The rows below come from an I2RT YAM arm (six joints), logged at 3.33 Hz.
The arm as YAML. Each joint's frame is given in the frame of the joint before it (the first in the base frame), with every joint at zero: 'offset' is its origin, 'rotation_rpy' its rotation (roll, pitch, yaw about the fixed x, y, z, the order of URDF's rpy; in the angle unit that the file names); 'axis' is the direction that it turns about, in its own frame. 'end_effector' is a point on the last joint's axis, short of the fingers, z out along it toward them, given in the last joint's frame.
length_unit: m
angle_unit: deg
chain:
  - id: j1
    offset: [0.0, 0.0, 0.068]
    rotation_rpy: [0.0, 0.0, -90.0]
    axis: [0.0, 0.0, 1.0]
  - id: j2
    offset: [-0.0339, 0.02, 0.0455]
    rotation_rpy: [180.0, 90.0, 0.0]
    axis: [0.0, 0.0, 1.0]
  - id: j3
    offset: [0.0, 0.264, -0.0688]
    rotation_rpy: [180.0, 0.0, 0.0]
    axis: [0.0, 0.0, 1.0]
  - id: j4
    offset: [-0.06, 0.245, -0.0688]
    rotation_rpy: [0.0, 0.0, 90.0]
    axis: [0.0, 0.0, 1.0]
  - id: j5
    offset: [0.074, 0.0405, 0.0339]
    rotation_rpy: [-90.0, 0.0, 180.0]
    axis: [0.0, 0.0, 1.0]
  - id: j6
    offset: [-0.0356, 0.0, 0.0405]
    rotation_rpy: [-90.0, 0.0, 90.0]
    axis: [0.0, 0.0, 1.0]
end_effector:
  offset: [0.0, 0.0, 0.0]
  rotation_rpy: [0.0, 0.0, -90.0]
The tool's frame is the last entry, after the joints.
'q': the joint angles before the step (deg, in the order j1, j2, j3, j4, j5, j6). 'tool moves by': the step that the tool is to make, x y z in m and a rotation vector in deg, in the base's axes. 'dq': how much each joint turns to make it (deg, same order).
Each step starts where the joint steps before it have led.
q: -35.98, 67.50, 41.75, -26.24, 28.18, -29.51
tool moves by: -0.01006, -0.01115, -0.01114, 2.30, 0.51, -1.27
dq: -4.13, 0.89, -1.62, 1.37, -2.92, -1.52
